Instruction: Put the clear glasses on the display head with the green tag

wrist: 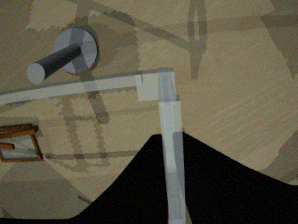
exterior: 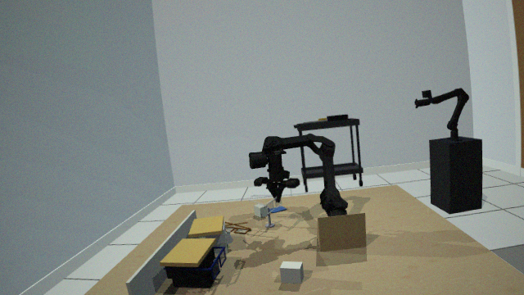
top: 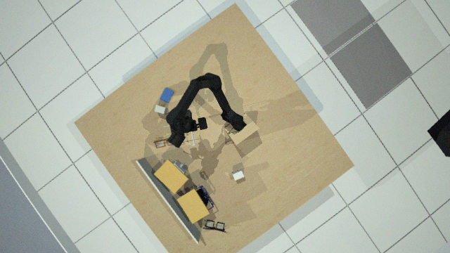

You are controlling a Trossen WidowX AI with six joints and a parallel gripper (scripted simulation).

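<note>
The grey post is 100 mm below my gripper tip, 60 mm to the right of it and 50 mm ahead of it. The rest, counted from my gripper tip: grey board: 390 mm ahead, 240 mm to the left, 70 mm below; blue tag: 260 mm to the right, 120 mm below, 10 mm ahead; display head: 250 mm ahead, 140 mm to the left, 70 mm below.
</note>
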